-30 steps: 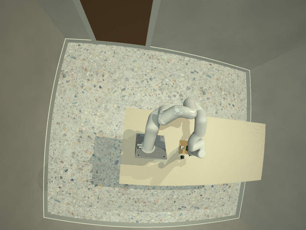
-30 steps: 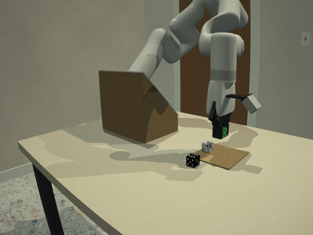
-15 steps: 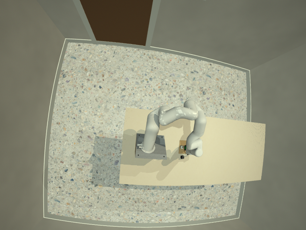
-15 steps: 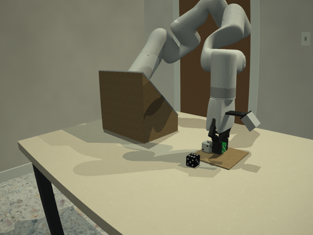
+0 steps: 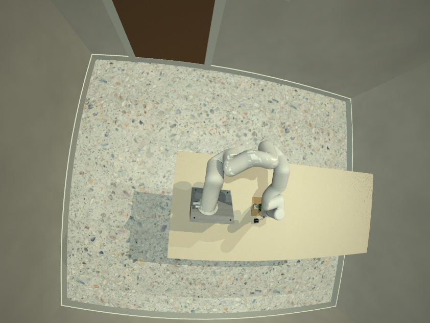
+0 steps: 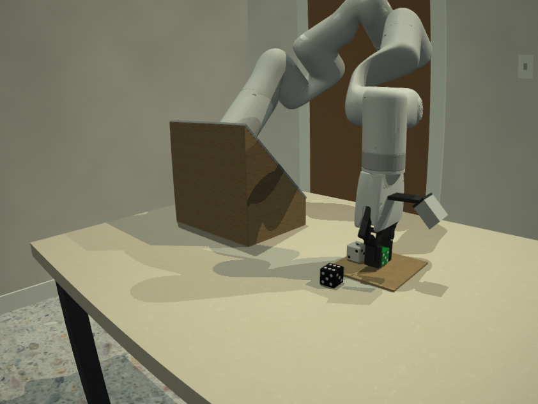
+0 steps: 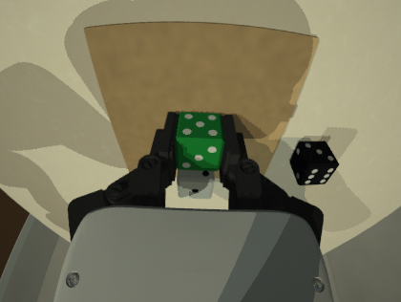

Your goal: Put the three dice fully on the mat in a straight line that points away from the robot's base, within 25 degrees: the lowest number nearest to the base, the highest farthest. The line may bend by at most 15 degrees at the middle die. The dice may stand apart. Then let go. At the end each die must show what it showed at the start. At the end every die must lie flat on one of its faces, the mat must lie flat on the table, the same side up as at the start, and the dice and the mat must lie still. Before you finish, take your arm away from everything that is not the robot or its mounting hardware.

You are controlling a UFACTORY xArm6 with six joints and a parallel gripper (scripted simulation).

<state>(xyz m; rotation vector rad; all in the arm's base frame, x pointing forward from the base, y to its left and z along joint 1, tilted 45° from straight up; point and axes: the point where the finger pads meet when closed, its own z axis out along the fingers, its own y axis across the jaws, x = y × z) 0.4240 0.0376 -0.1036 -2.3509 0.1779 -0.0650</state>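
My hand is 10 mm above the green die. From my hand the other things lie so: black die: 100 mm to the right, 40 mm behind, 10 mm below; then white die: 50 mm behind, 10 mm to the left, 10 mm below; then brown mat: 30 mm below.
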